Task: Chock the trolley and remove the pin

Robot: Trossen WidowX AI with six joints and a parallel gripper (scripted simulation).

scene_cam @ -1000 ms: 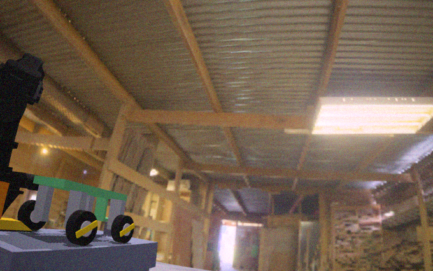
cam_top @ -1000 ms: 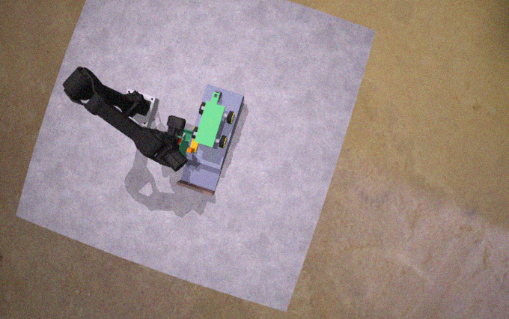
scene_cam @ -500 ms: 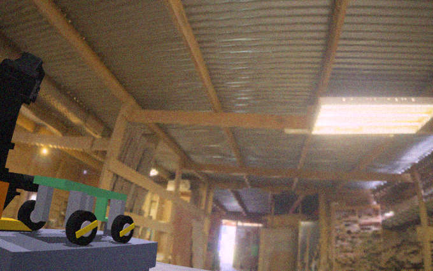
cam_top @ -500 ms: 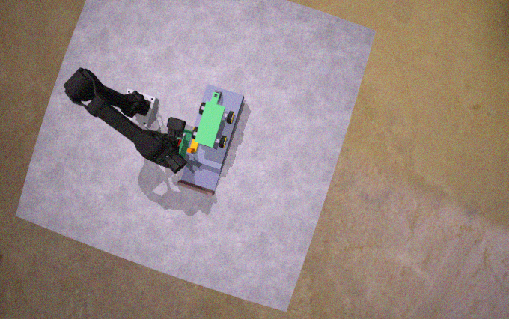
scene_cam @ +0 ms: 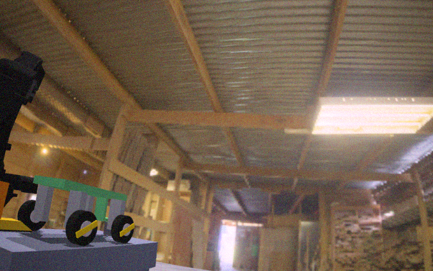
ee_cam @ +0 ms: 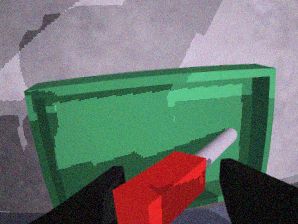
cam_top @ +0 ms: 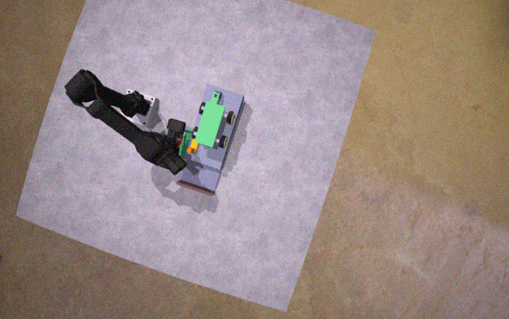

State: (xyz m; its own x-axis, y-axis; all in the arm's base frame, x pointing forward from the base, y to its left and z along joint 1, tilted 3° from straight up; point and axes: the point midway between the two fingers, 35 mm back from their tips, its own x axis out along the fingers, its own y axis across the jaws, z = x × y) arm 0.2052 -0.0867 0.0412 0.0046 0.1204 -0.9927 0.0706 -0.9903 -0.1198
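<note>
Now: the stop pin 10 mm to the left of my gripper tip. The rest, counted from my gripper tip: trolley: 110 mm ahead, 110 mm to the left, 70 mm above; then green tray: 50 mm below; then yellow chock: 70 mm ahead, 10 mm to the left, 40 mm above.
</note>
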